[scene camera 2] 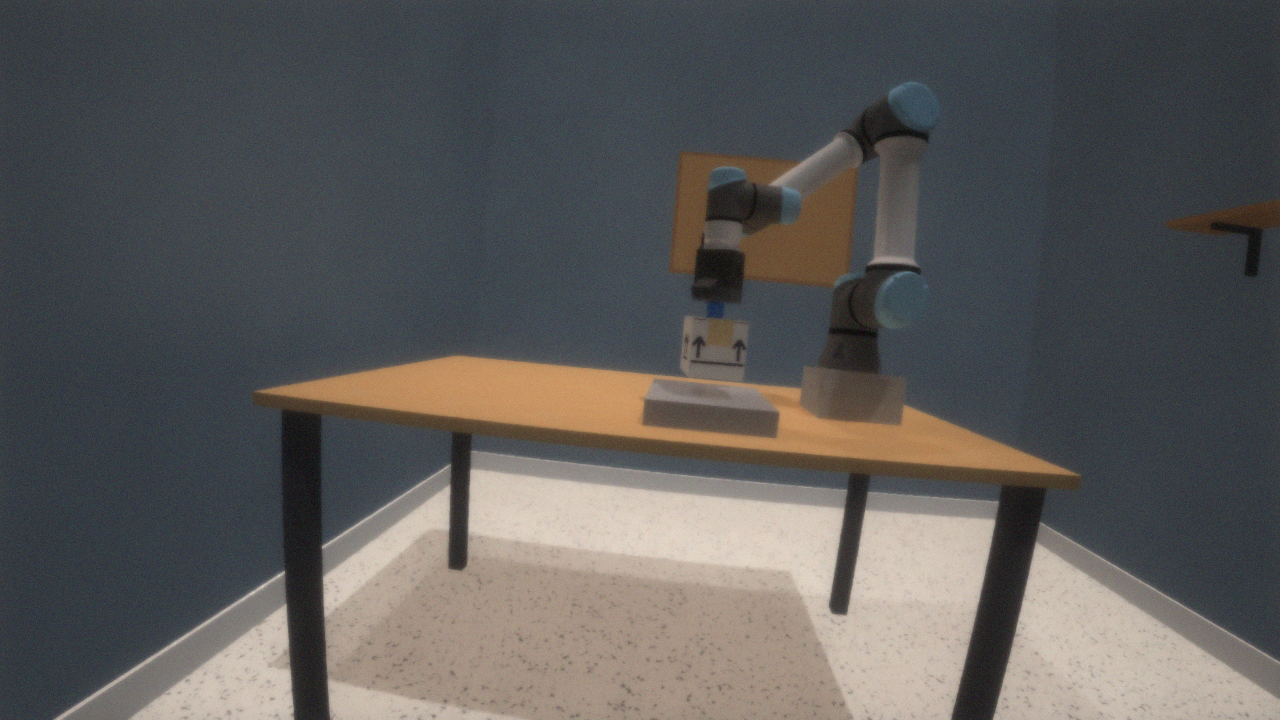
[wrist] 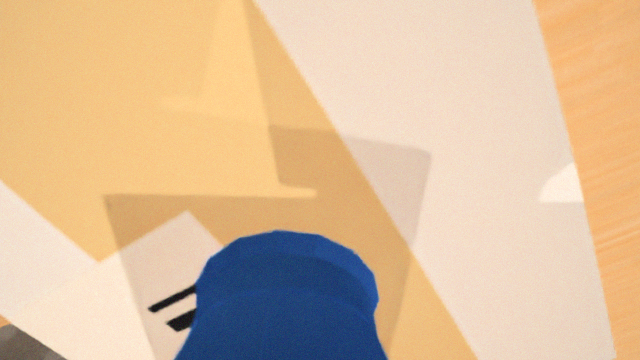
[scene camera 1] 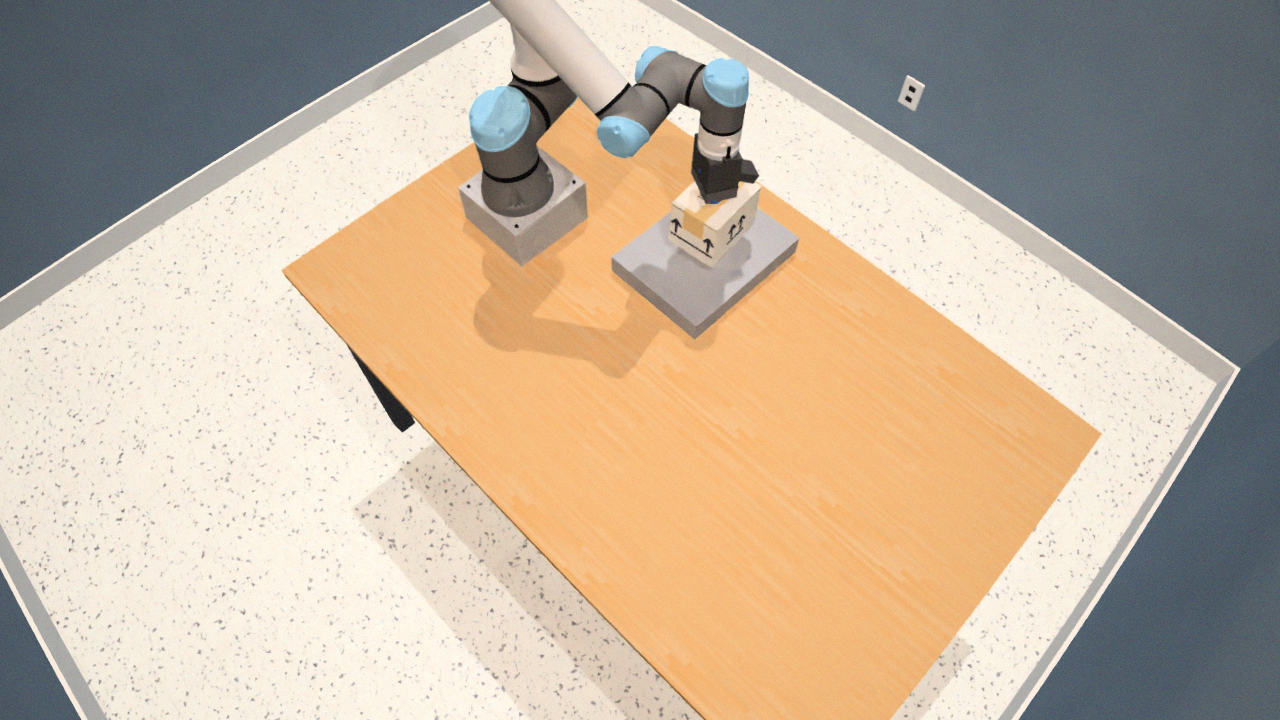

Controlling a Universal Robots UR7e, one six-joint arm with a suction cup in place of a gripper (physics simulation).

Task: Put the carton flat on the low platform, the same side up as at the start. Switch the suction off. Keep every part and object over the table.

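Pixels of known places: hand, its tool point: [wrist: 289, 264]; arm's base, origin of its link: [scene camera 2: 848, 370] [scene camera 1: 518, 189].
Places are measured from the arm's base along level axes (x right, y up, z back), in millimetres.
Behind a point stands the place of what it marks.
The carton [scene camera 1: 717, 229] @(x -94, y 94, z -429 mm) [scene camera 2: 717, 351] @(x -239, y 34, z -384 mm) [wrist: 465, 75] @(x -174, y 95, z -423 mm) is a pale box with tan tape and black arrows that point up on its visible sides. It hangs level from my gripper, a blue suction cup [scene camera 1: 713, 200] @(x -152, y 83, z -377 mm) [scene camera 2: 715, 310] [wrist: 290, 285], which is on its top face. The low platform [scene camera 1: 693, 300] @(x -27, y -58, z -434 mm) [scene camera 2: 711, 418] @(x -313, y -81, z -399 mm) is a flat grey slab on the table. The carton is over the platform's rear part in the scene camera 2 view, with a small gap below it. Its edges look roughly in line with the platform's edges. The carton's underside is hidden.
The wooden table [scene camera 1: 760, 447] @(x 137, y -106, z -707 mm) [scene camera 2: 537, 402] @(x -153, y -106, z -725 mm) bears the platform and the grey block [scene camera 1: 523, 234] @(x 77, y -14, z -82 mm) [scene camera 2: 852, 395] @(x -106, y -47, z -35 mm) under the arm's base, beside the platform. A wall shelf [scene camera 2: 1230, 216] and a brown wall panel [scene camera 2: 810, 255] show beyond the table.
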